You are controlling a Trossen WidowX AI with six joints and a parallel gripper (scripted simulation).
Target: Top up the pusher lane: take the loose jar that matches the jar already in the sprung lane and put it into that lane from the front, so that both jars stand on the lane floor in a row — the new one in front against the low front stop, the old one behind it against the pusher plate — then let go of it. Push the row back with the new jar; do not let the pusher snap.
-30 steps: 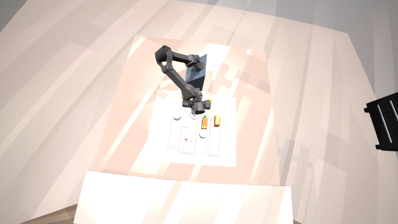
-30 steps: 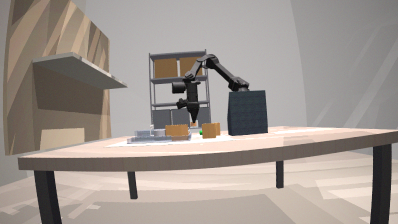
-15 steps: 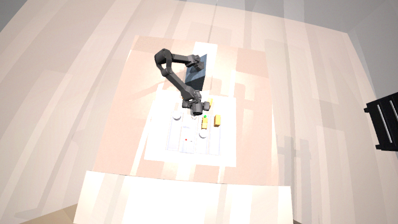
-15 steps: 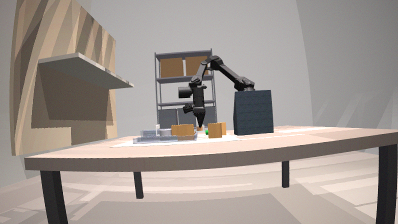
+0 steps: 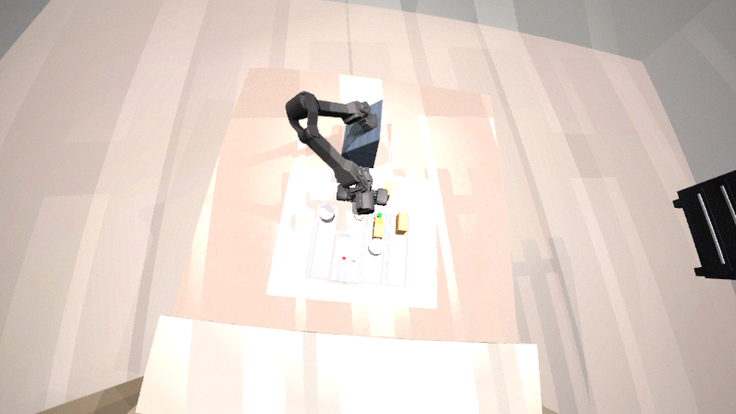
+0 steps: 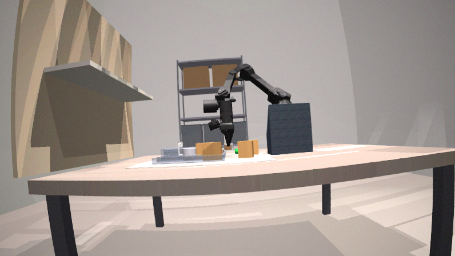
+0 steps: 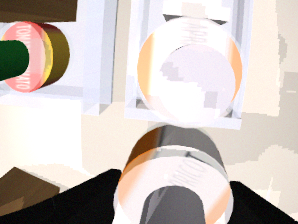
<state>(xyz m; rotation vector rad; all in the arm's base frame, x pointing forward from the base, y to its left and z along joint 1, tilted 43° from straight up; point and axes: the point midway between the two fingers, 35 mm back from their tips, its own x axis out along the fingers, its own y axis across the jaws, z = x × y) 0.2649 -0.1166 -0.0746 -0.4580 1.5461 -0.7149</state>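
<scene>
My gripper tip is now 190 mm short of the pusher lane, 50 mm to the left of it and 30 mm above it.
</scene>
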